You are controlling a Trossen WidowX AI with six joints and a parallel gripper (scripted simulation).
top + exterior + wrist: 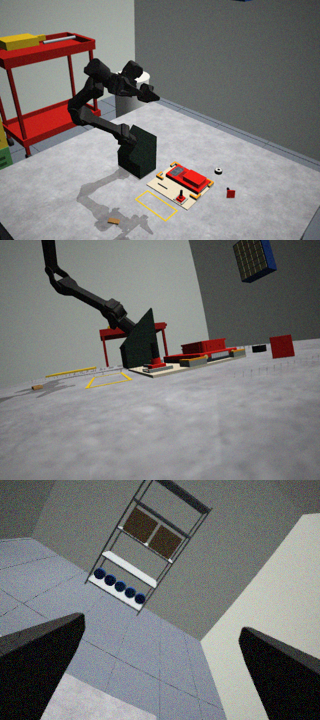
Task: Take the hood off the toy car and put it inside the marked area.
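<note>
The red hood lies 7 cm behind my gripper tip, 36 cm to the left of it and 57 cm below it. The rest, counted from my gripper tip: black-and-white wheel: 4 cm behind, 53 cm to the left, 61 cm below; then baseplate: 10 cm behind, 32 cm to the left, 60 cm below.
</note>
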